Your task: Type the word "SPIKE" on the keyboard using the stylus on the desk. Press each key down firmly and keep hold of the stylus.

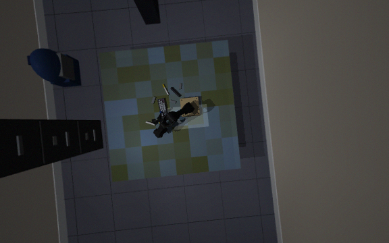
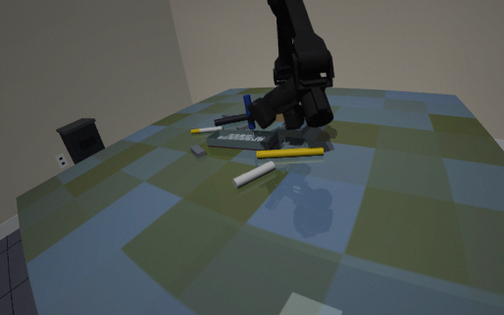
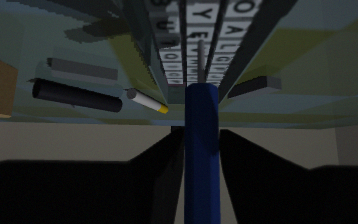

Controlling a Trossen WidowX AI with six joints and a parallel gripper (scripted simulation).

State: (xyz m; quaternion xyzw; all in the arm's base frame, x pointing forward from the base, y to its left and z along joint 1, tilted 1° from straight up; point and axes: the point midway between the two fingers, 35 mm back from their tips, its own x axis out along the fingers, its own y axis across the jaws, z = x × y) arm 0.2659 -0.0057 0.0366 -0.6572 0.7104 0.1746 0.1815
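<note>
Right now my gripper tip is 1 cm above the blue stylus. The rest, counted from my gripper tip: yellow cylinder 6 cm ahead, 11 cm to the left, 7 cm below; small grey block 6 cm ahead, 15 cm to the right, 7 cm below; grey stylus tip 5 cm below.
</note>
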